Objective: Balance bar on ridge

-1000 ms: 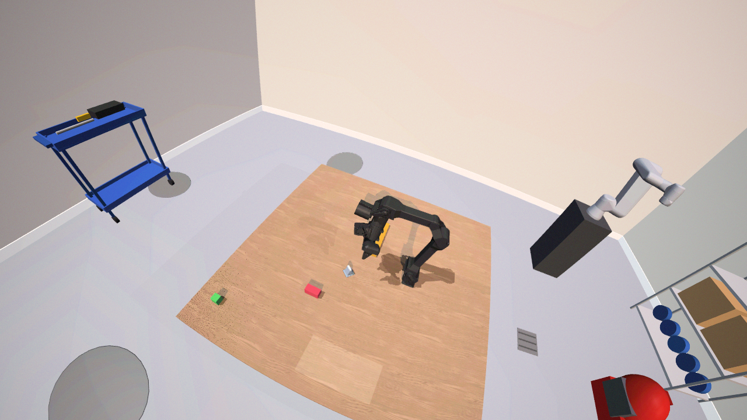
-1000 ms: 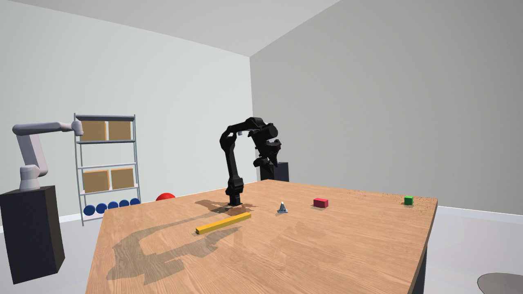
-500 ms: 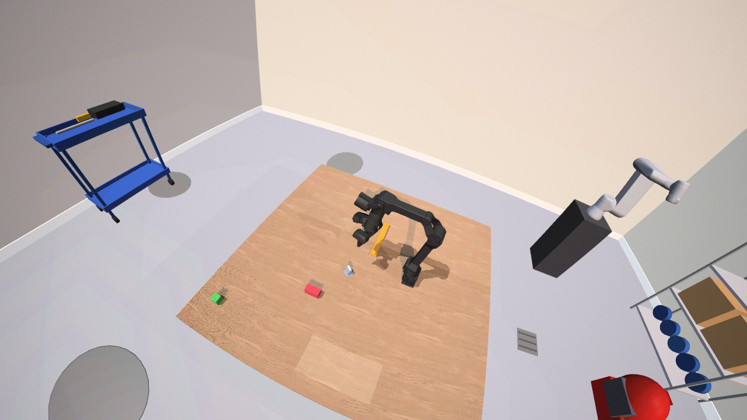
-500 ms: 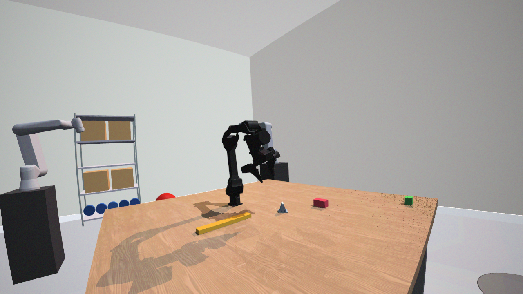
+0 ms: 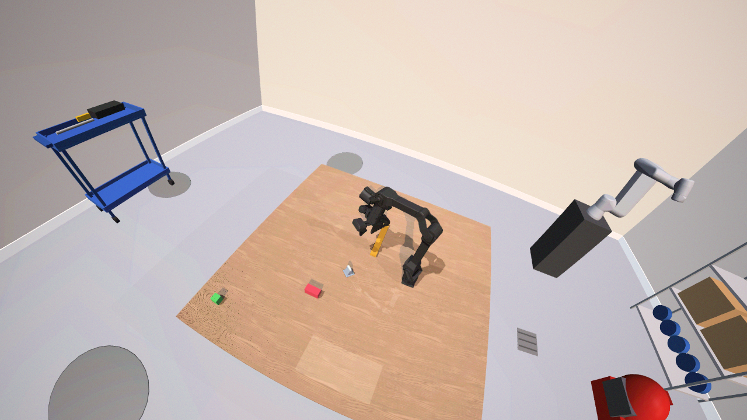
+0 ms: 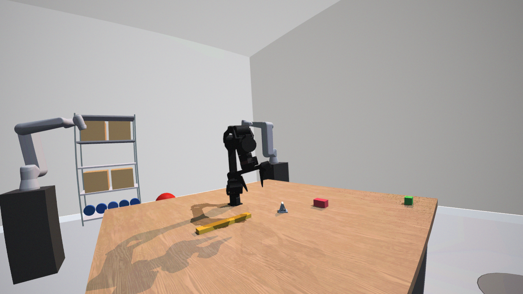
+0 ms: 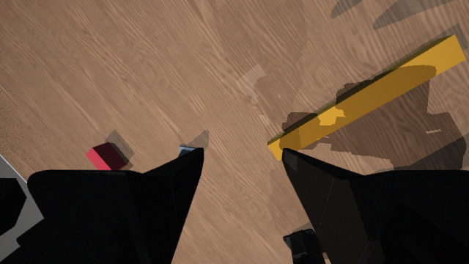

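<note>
My gripper tip is 6 cm past the yellow bar, 12 cm to the left of it and 13 cm above it. The rest, counted from my gripper tip: red block 11 cm ahead, 32 cm to the left, 12 cm below; green cube 46 cm ahead, 56 cm to the left, 12 cm below.
</note>
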